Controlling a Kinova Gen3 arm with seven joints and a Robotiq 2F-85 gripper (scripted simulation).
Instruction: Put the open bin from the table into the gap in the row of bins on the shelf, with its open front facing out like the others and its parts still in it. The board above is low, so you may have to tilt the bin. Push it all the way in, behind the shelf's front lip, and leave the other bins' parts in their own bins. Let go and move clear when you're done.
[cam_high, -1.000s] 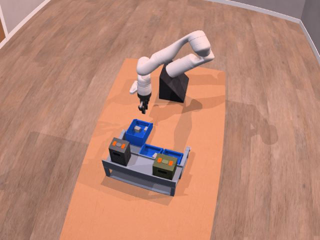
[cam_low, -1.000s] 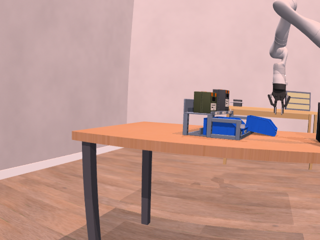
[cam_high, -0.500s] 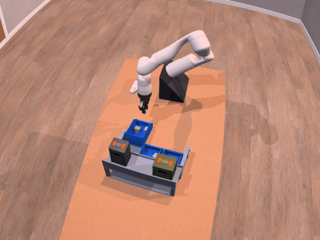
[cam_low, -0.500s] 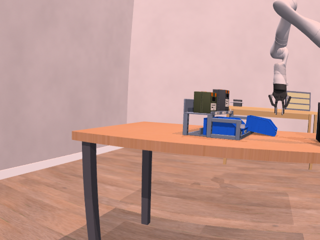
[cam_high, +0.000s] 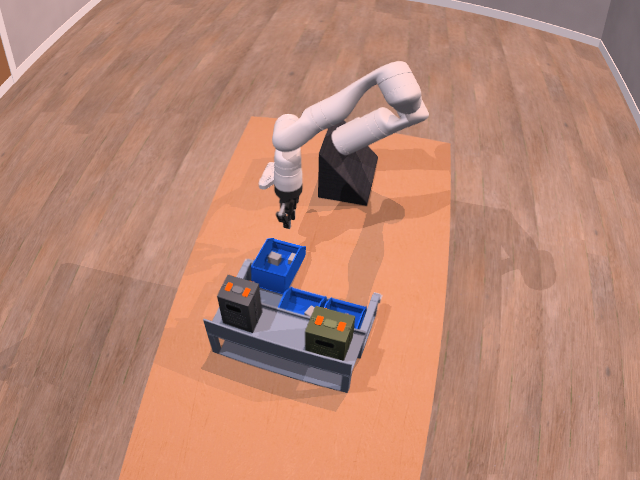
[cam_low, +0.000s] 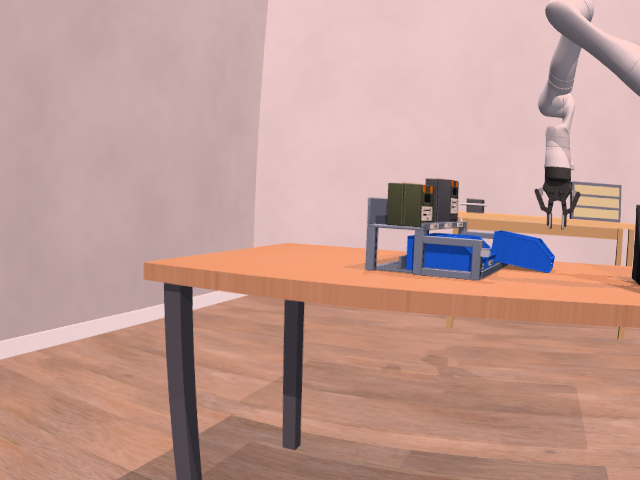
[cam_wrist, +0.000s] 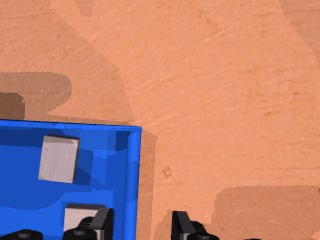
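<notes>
The grey block is 60 mm ahead of my hand, 30 mm to the right of it and 110 mm below it. Also, from my hand: grey shelf (280 mm ahead, 60 mm to the left, 60 mm below); dark grey box (330 mm ahead, 70 mm to the right, 30 mm above); olive box (370 mm ahead, 160 mm to the left, 20 mm above).
</notes>
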